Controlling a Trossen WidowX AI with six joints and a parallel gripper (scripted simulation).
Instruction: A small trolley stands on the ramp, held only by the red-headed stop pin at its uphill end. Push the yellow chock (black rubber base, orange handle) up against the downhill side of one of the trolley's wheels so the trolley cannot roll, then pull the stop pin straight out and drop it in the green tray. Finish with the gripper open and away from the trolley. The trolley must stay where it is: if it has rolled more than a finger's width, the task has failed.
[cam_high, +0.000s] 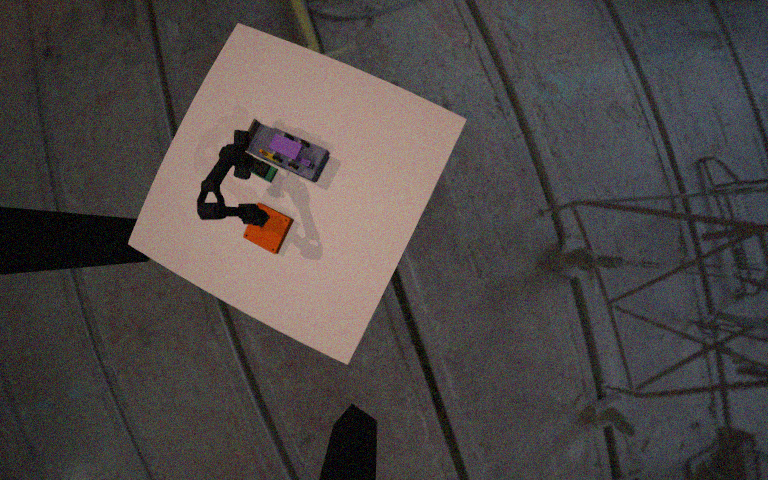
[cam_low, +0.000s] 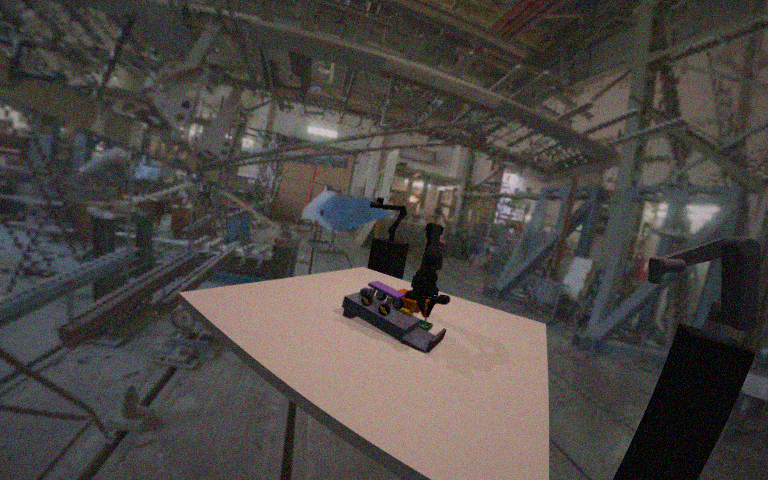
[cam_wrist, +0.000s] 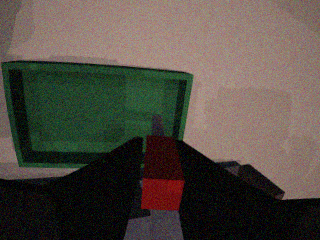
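My gripper tip is 6 cm above the green tray, 3 cm to the left of it and 1 cm short of it. From my gripper tip the other things lie so: grey-purple ramp: 15 cm ahead, 12 cm to the right, 1 cm below; then red-headed stop pin: right at my gripper tip; then yellow chock: 8 cm ahead, 5 cm to the right, 3 cm above.
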